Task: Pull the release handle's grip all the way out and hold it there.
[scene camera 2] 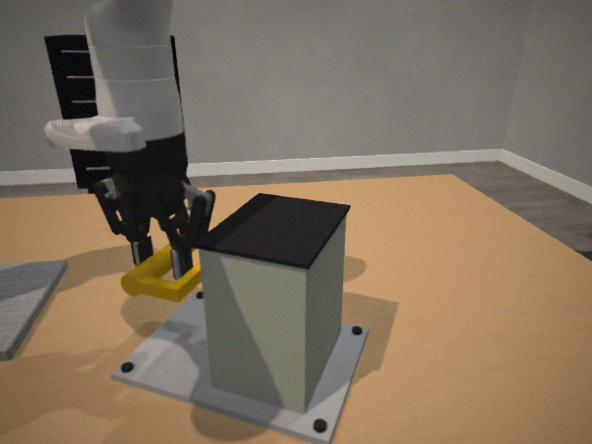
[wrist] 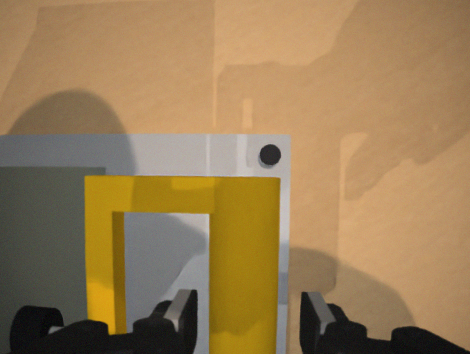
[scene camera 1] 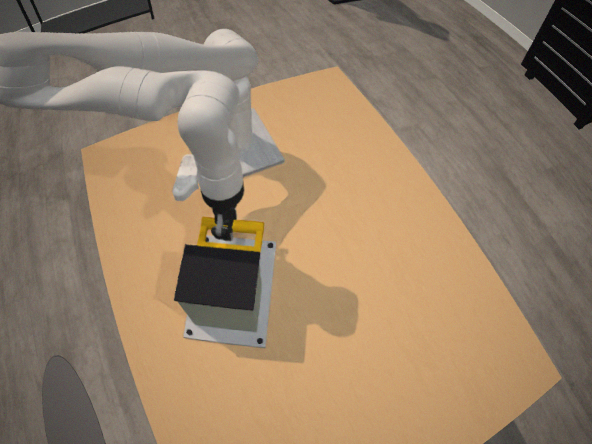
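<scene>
The yellow grip (scene camera 1: pixel 248 227) (scene camera 2: pixel 131 283) (wrist: pixel 245 240) is a rectangular loop with a thick round outer bar. It stands out from one side of a grey-green box (scene camera 2: pixel 260 325) (wrist: pixel 45 235) with a black top (scene camera 1: pixel 219 277). In the wrist view, part of a black collar (wrist: pixel 36 322) with a pale rod shows at the loop's box side. My gripper (scene camera 1: pixel 223 234) (scene camera 2: pixel 161 265) (wrist: pixel 248 314) points down, partly open, astride the outer bar. One finger is inside the loop, the other on the outer side. Gaps show on both sides of the bar in the wrist view.
The box stands on a light grey plate (scene camera 1: pixel 268 300) (scene camera 2: pixel 160 372) (wrist: pixel 170 150) with black bolts at its corners. The plate lies on an orange-tan mat (scene camera 1: pixel 400 300) (scene camera 2: pixel 475 300). The arm's grey base plate (scene camera 1: pixel 265 150) (scene camera 2: pixel 25 300) is beyond the grip's side.
</scene>
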